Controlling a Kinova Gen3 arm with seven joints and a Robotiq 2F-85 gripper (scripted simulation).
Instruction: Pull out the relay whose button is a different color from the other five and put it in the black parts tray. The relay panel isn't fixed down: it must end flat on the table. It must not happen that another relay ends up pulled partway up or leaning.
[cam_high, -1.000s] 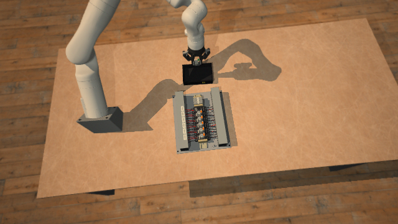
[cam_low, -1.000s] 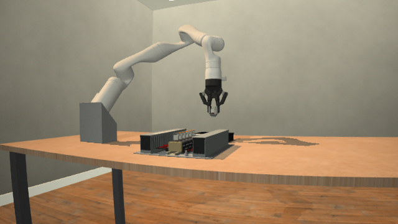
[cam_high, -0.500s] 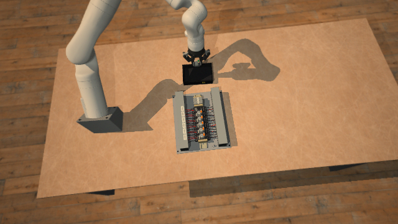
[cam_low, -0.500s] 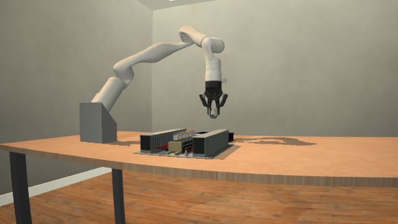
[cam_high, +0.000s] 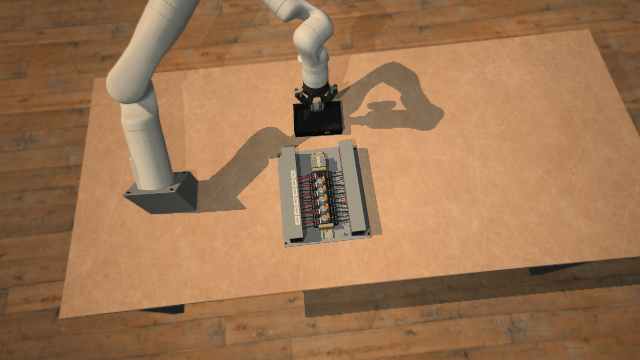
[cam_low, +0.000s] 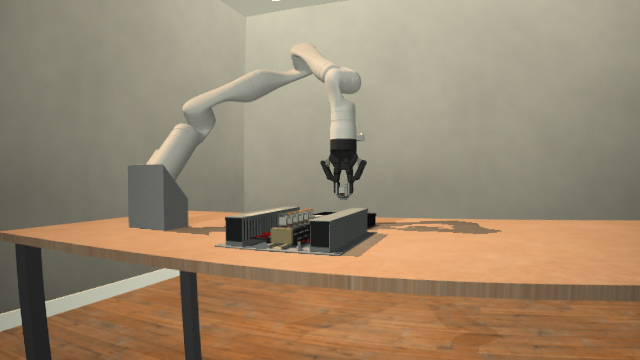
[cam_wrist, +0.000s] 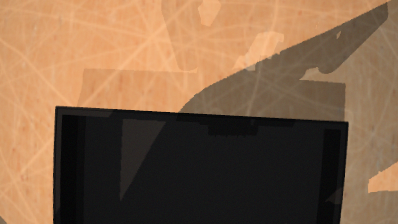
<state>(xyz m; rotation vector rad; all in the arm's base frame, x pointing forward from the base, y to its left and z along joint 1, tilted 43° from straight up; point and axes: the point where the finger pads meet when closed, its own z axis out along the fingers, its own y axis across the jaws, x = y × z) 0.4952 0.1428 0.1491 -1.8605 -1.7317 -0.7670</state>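
Right now the black parts tray is 9 cm below my hand. From my hand the other things lie so: relay panel: 3 cm behind, 27 cm to the right, 8 cm below.
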